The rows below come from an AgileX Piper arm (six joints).
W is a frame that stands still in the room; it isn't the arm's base.
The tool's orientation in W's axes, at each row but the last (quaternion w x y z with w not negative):
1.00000 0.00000 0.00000 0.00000
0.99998 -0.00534 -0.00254 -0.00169
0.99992 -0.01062 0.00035 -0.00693
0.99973 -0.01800 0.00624 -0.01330
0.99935 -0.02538 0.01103 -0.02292
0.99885 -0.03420 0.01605 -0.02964
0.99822 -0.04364 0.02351 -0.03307
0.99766 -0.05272 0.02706 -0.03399
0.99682 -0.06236 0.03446 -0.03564
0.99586 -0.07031 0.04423 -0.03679
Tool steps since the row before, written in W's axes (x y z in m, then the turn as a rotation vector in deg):
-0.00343 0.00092 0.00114 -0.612 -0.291 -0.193
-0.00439 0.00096 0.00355 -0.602 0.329 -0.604
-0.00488 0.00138 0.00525 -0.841 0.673 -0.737
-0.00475 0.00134 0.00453 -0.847 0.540 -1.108
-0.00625 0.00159 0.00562 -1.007 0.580 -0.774
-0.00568 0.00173 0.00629 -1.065 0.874 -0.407
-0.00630 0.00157 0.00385 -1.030 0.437 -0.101
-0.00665 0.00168 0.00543 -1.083 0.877 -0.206
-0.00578 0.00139 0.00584 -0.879 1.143 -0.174
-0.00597 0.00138 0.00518 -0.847 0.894 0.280
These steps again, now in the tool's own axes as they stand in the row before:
-0.00343 0.00092 0.00114 -0.612 -0.291 -0.193
-0.00438 0.00091 0.00358 -0.606 0.333 -0.597
-0.00490 0.00120 0.00527 -0.850 0.677 -0.723
-0.00484 0.00105 0.00451 -0.848 0.557 -1.099
-0.00643 0.00102 0.00555 -1.016 0.573 -0.767
-0.00596 0.00096 0.00619 -1.103 0.837 -0.383
-0.00656 0.00082 0.00365 -1.052 0.377 -0.114
-0.00702 0.00065 0.00518 -1.131 0.822 -0.176
-0.00623 0.00025 0.00553 -0.950 1.095 -0.097
-0.00647 0.00022 0.00474 -0.936 0.786 0.319

